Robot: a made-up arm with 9 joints. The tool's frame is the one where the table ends. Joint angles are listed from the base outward.
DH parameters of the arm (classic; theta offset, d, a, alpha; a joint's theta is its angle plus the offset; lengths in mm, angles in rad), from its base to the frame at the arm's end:
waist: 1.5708 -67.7 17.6 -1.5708
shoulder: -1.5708 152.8 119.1 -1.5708
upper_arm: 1.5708 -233 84.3 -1.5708
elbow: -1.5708 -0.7 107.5 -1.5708
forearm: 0 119.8 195.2 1.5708
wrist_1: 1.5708 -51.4 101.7 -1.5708
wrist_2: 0 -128.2 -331.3 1.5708
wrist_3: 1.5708 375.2 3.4 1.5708
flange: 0 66.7 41.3 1.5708
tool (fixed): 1.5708 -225.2 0 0
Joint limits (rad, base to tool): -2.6..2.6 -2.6..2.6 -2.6..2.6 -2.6..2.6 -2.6..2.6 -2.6..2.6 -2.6..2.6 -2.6..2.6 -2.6..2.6
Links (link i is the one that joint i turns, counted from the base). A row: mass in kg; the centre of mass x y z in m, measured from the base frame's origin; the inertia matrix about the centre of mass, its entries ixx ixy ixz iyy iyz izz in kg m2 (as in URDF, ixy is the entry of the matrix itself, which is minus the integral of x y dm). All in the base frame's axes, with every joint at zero. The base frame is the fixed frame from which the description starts. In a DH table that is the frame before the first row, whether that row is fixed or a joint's. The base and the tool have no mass.
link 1: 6.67; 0.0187 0.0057 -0.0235; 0.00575 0 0 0.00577 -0.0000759 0.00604
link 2: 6.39; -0.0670 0.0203 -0.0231; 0.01 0 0.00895 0.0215 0 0.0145
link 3: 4.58; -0.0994 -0.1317 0.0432; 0.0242 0.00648 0 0.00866 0 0.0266
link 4: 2.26; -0.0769 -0.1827 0.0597; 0.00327 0 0 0.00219 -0.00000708 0.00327
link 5: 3.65; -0.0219 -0.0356 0.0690; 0.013 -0.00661 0 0.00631 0 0.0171
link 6: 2.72; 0.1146 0.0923 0.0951; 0.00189 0 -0.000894 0.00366 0 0.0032
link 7: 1.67; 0.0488 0.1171 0.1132; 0.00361 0.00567 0 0.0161 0 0.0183
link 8: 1.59; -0.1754 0.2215 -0.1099; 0.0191 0 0 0.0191 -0.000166 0.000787
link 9: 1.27; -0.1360 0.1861 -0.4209; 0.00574 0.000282 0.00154 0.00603 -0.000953 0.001
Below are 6 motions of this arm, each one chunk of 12 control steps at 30 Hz.
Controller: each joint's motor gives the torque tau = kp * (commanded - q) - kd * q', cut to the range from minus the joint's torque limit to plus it. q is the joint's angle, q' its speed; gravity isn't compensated. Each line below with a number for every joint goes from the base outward.
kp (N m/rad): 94 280 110 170 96 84 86 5.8 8.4
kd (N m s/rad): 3.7 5.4 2.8 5 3.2 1.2 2.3 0.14 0.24
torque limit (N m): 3.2 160 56 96 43 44 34 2 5.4
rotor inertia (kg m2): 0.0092 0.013 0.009 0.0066 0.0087 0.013 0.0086 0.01 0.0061
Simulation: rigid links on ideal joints. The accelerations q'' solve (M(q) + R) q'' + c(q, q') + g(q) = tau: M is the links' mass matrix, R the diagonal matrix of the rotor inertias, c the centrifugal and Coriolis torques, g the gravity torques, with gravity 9.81 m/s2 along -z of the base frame. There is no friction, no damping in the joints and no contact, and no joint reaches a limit. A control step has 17 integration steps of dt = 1/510 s. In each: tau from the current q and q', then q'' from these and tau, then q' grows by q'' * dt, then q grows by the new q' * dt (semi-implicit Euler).
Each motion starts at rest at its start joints. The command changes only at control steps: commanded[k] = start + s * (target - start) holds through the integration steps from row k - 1 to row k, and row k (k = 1, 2, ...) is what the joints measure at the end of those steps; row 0 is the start. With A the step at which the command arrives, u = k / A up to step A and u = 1 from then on. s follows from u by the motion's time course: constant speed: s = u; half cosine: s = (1 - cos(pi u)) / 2; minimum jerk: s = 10 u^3 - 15 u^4 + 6 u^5; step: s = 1 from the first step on.
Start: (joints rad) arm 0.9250 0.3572 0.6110 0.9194 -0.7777 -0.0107 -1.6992 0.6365 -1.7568
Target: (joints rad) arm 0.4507 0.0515 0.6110 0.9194 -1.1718 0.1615 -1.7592 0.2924 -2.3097
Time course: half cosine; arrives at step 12
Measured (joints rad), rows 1 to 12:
1: 0.9280 0.3426 0.6180 0.9210 -0.7799 0.0013 -1.7019 0.6374 -1.7570
2: 0.9354 0.3078 0.6349 0.9243 -0.7921 0.0177 -1.7130 0.6370 -1.7575
3: 0.9473 0.2630 0.6603 0.9291 -0.8157 0.0235 -1.7332 0.6348 -1.7674
4: 0.9611 0.2113 0.6899 0.9353 -0.8522 0.0225 -1.7587 0.6337 -1.8023
5: 0.9740 0.1553 0.7212 0.9424 -0.8998 0.0262 -1.7860 0.6379 -1.8728
6: 0.9845 0.0986 0.7530 0.9497 -0.9566 0.0404 -1.8143 0.6511 -1.9766
7: 0.9921 0.0452 0.7852 0.9570 -1.0204 0.0622 -1.8429 0.6759 -2.1003
8: 0.9964 -0.0013 0.8179 0.9653 -1.0882 0.0849 -1.8686 0.7099 -2.2260
9: 0.9965 -0.0388 0.8515 0.9752 -1.1555 0.1039 -1.8861 0.7470 -2.3384
10: 0.9910 -0.0653 0.8856 0.9856 -1.2182 0.1173 -1.8918 0.7770 -2.4270
11: 0.9787 -0.0794 0.9193 0.9937 -1.2730 0.1259 -1.8862 0.7797 -2.4867
12: 0.9585 -0.0805 0.9512 0.9973 -1.3167 0.1304 -1.8714 0.7320 -2.5197

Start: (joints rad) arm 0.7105 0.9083 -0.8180 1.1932 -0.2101 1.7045 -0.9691 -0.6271 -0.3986
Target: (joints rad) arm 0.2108 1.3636 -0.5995 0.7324 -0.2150 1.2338 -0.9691 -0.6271 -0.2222
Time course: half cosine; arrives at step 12
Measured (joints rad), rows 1 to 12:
1: 0.7171 0.9113 -0.8043 1.1841 -0.2048 1.7192 -0.9722 -0.6328 -0.4091
2: 0.7298 0.9210 -0.7750 1.1638 -0.2013 1.7420 -0.9839 -0.6490 -0.4269
3: 0.7428 0.9399 -0.7376 1.1408 -0.1998 1.7465 -0.9966 -0.6784 -0.4302
4: 0.7471 0.9682 -0.7015 1.1139 -0.1994 1.7189 -1.0045 -0.7194 -0.4043
5: 0.7368 1.0076 -0.6717 1.0804 -0.1993 1.6598 -1.0075 -0.7626 -0.3441
6: 0.7101 1.0615 -0.6500 1.0378 -0.1982 1.5806 -1.0089 -0.7935 -0.2513
7: 0.6679 1.1324 -0.6380 0.9834 -0.1943 1.4963 -1.0126 -0.8015 -0.1324
8: 0.6124 1.2208 -0.6393 0.9164 -0.1864 1.4184 -1.0199 -0.7887 -0.0006
9: 0.5462 1.3245 -0.6590 0.8392 -0.1742 1.3514 -1.0293 -0.7745 0.1255
10: 0.4723 1.4385 -0.7007 0.7578 -0.1585 1.2946 -1.0371 -0.7843 0.2275
11: 0.3945 1.5562 -0.7620 0.6790 -0.1412 1.2442 -1.0409 -0.8301 0.2979
12: 0.3177 1.6704 -0.8325 0.6077 -0.1243 1.1959 -1.0411 -0.9038 0.3418

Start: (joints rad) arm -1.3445 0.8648 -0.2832 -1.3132 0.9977 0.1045 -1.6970 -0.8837 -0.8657
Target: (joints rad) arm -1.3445 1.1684 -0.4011 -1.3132 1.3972 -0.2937 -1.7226 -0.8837 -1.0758
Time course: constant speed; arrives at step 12
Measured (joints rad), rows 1 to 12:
1: -1.3230 0.8827 -0.2738 -1.2998 1.0044 0.0896 -1.6898 -0.8902 -0.8773
2: -1.2920 0.9186 -0.2734 -1.2831 1.0251 0.0581 -1.6804 -0.9006 -0.9215
3: -1.2711 0.9609 -0.2866 -1.2768 1.0483 0.0166 -1.6748 -0.9067 -0.9928
4: -1.2625 1.0048 -0.3103 -1.2792 1.0671 -0.0280 -1.6758 -0.8994 -1.0750
5: -1.2602 1.0497 -0.3388 -1.2845 1.0823 -0.0685 -1.6830 -0.8760 -1.1505
6: -1.2581 1.0959 -0.3660 -1.2889 1.0964 -0.1007 -1.6964 -0.8432 -1.2072
7: -1.2532 1.1427 -0.3886 -1.2920 1.1120 -0.1247 -1.7162 -0.8133 -1.2408
8: -1.2454 1.1892 -0.4054 -1.2951 1.1314 -0.1440 -1.7422 -0.7980 -1.2535
9: -1.2358 1.2343 -0.4173 -1.2997 1.1558 -0.1626 -1.7725 -0.8031 -1.2530
10: -1.2257 1.2771 -0.4254 -1.3065 1.1856 -0.1833 -1.8040 -0.8268 -1.2492
11: -1.2165 1.3169 -0.4314 -1.3149 1.2200 -0.2067 -1.8334 -0.8606 -1.2512
12: -1.2090 1.3536 -0.4364 -1.3237 1.2576 -0.2325 -1.8581 -0.8935 -1.2645

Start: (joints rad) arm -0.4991 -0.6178 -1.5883 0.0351 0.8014 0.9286 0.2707 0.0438 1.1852
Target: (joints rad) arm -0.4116 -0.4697 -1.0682 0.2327 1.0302 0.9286 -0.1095 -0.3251 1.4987
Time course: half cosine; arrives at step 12
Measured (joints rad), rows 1 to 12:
1: -0.5028 -0.6362 -1.5845 0.0197 0.8011 0.9263 0.2657 0.0444 1.1859
2: -0.5099 -0.6777 -1.5782 -0.0125 0.8013 0.9163 0.2520 0.0560 1.1762
3: -0.5184 -0.7234 -1.5684 -0.0438 0.8085 0.9016 0.2304 0.0908 1.1516
4: -0.5316 -0.7569 -1.5469 -0.0602 0.8283 0.8891 0.1976 0.1519 1.1235
5: -0.5533 -0.7680 -1.5067 -0.0536 0.8627 0.8814 0.1508 0.2299 1.1089
6: -0.5841 -0.7531 -1.4479 -0.0234 0.9113 0.8757 0.0895 0.3146 1.1207
7: -0.6199 -0.7155 -1.3789 0.0235 0.9711 0.8702 0.0151 0.3933 1.1655
8: -0.6536 -0.6650 -1.3117 0.0745 1.0351 0.8680 -0.0658 0.4388 1.2404
9: -0.6792 -0.6144 -1.2549 0.1165 1.0933 0.8706 -0.1425 0.4221 1.3344
10: -0.6942 -0.5760 -1.2117 0.1430 1.1368 0.8741 -0.2028 0.3222 1.4335
11: -0.6997 -0.5570 -1.1813 0.1564 1.1611 0.8749 -0.2368 0.1266 1.5257
12: -0.6975 -0.5578 -1.1631 0.1649 1.1684 0.8765 -0.2412 -0.1567 1.6044

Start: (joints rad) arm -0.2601 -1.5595 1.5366 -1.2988 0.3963 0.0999 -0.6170 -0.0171 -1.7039
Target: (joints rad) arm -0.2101 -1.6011 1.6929 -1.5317 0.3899 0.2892 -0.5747 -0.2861 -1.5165
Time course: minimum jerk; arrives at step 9
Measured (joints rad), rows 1 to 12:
1: -0.2552 -1.5740 1.5359 -1.3053 0.3958 0.1150 -0.6090 -0.0163 -1.7030
2: -0.2519 -1.5999 1.5411 -1.3334 0.3992 0.1466 -0.5933 -0.0148 -1.6940
3: -0.2529 -1.6254 1.5562 -1.3835 0.3992 0.1789 -0.5806 -0.0169 -1.6657
4: -0.2543 -1.6481 1.5773 -1.4500 0.3913 0.2048 -0.5758 -0.0240 -1.6140
5: -0.2520 -1.6689 1.5989 -1.5268 0.3766 0.2257 -0.5766 -0.0324 -1.5432
6: -0.2435 -1.6901 1.6175 -1.6072 0.3587 0.2449 -0.5776 -0.0363 -1.4624
7: -0.2287 -1.7131 1.6315 -1.6837 0.3413 0.2616 -0.5758 -0.0296 -1.3802
8: -0.2105 -1.7374 1.6418 -1.7481 0.3274 0.2703 -0.5713 -0.0075 -1.3034
9: -0.1945 -1.7610 1.6511 -1.7947 0.3197 0.2642 -0.5661 0.0320 -1.2379
10: -0.1868 -1.7809 1.6627 -1.8225 0.3192 0.2425 -0.5617 0.0865 -1.1930
11: -0.1891 -1.7953 1.6765 -1.8335 0.3252 0.2120 -0.5591 0.1535 -1.1795
12: -0.1992 -1.8037 1.6894 -1.8313 0.3352 0.1833 -0.5598 0.2259 -1.2028

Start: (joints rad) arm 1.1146 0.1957 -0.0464 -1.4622 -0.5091 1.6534 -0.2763 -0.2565 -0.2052
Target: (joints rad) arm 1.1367 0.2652 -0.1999 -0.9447 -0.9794 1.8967 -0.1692 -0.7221 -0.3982
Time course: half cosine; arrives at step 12
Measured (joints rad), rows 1 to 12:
1: 1.1100 0.1814 -0.0486 -1.4610 -0.5285 1.6351 -0.2890 -0.2394 -0.2089
2: 1.1050 0.1542 -0.0596 -1.4559 -0.5610 1.6055 -0.3095 -0.1991 -0.2066
3: 1.1096 0.1350 -0.0697 -1.4432 -0.6000 1.5974 -0.3265 -0.1586 -0.1924
4: 1.1280 0.1329 -0.0759 -1.4171 -0.6402 1.6195 -0.3333 -0.1440 -0.1763
5: 1.1592 0.1457 -0.0780 -1.3719 -0.6800 1.6619 -0.3307 -0.1759 -0.1696
6: 1.2004 0.1658 -0.0783 -1.3058 -0.7206 1.7090 -0.3231 -0.2575 -0.1751
7: 1.2442 0.1846 -0.0814 -1.2258 -0.7659 1.7486 -0.3137 -0.3692 -0.1878
8: 1.2812 0.1966 -0.0916 -1.1441 -0.8208 1.7757 -0.3023 -0.4824 -0.1941
9: 1.3057 0.2022 -0.1087 -1.0700 -0.8858 1.7941 -0.2851 -0.5806 -0.1760
10: 1.3171 0.2055 -0.1301 -1.0069 -0.9551 1.8123 -0.2587 -0.6665 -0.1260
11: 1.3167 0.2096 -0.1559 -0.9554 -1.0204 1.8338 -0.2235 -0.7508 -0.0567
12: 1.3055 0.2144 -0.1882 -0.9175 -1.0758 1.8558 -0.1830 -0.8359 0.0055

